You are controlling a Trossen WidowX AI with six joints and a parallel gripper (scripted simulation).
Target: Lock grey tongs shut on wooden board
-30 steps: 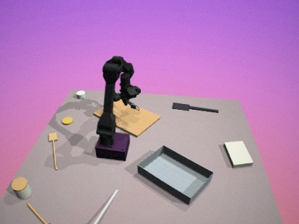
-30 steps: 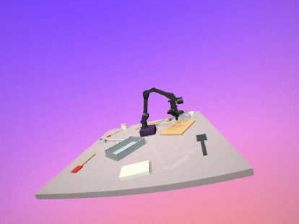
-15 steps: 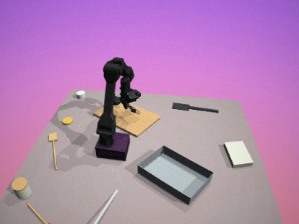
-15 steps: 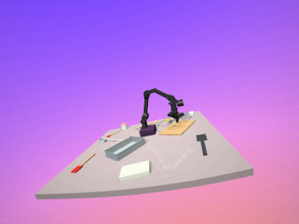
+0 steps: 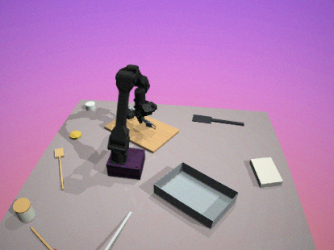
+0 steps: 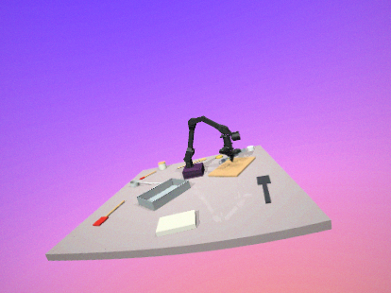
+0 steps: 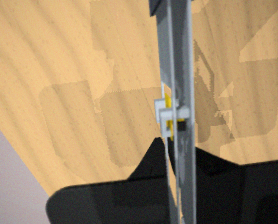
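My gripper tip is 40 mm below the yellow mark, 20 mm to the left of it and 20 mm short of it. Also, from my gripper tip: yellow disc (370 mm behind, 100 mm to the right, 40 mm below); broader tong arm (40 mm above, 30 mm to the left, 30 mm behind); wooden board (40 mm below).
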